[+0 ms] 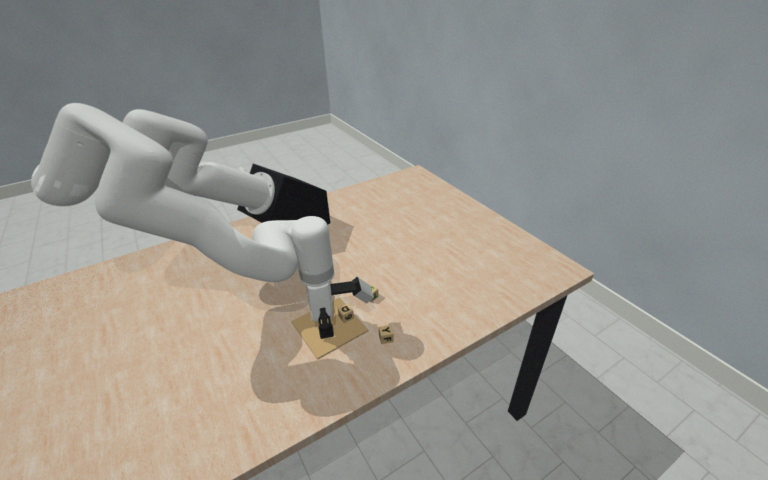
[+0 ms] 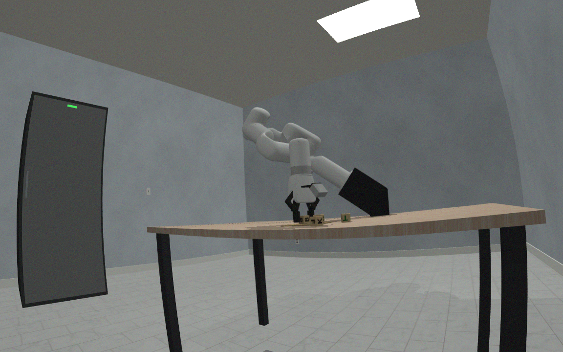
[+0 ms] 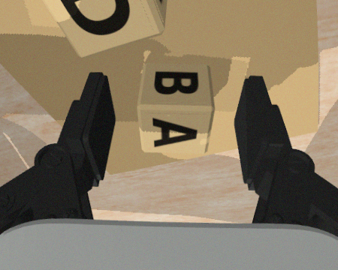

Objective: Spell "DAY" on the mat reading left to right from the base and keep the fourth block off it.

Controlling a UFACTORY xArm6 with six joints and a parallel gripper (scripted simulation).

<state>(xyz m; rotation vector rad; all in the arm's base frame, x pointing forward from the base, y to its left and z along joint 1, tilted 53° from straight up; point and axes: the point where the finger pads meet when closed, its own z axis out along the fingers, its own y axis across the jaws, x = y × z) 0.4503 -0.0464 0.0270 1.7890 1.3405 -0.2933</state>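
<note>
Now: the mat 10 mm to the left of my hand and 30 mm below it. The rest, counted from my hand: D block (60 mm to the left, 10 mm below).
</note>
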